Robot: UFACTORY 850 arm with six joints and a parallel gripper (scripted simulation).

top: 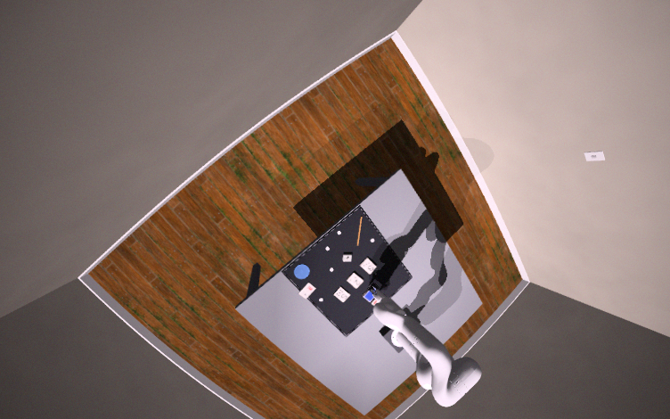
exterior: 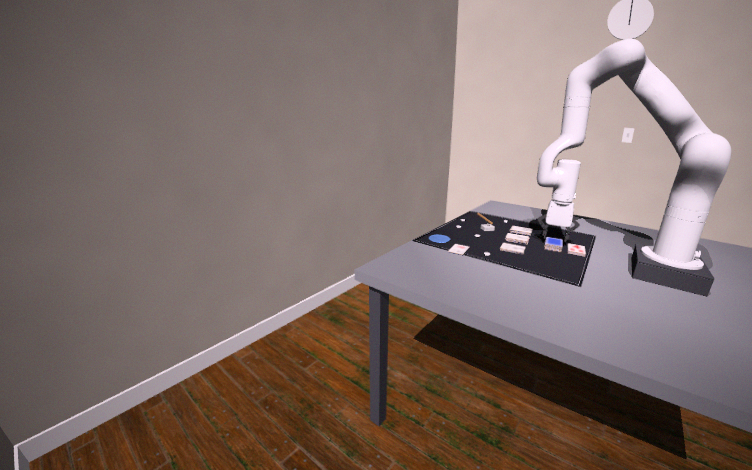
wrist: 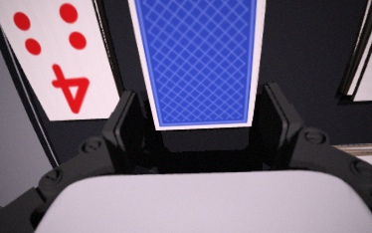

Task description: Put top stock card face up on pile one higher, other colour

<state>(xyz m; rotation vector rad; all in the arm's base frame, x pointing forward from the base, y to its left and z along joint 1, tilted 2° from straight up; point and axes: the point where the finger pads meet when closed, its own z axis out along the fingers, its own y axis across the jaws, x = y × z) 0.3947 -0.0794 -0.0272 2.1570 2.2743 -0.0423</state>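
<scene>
Right now the red 4 card is 30 mm to the left of my hand and 10 mm below it. The rest, counted from my hand: black card cloth: 180 mm ahead, 50 mm below, 20 mm to the left; then red 4: 90 mm behind, 30 mm to the left, 30 mm below; then black 2: 150 mm ahead, 30 mm to the left, 20 mm below.
</scene>
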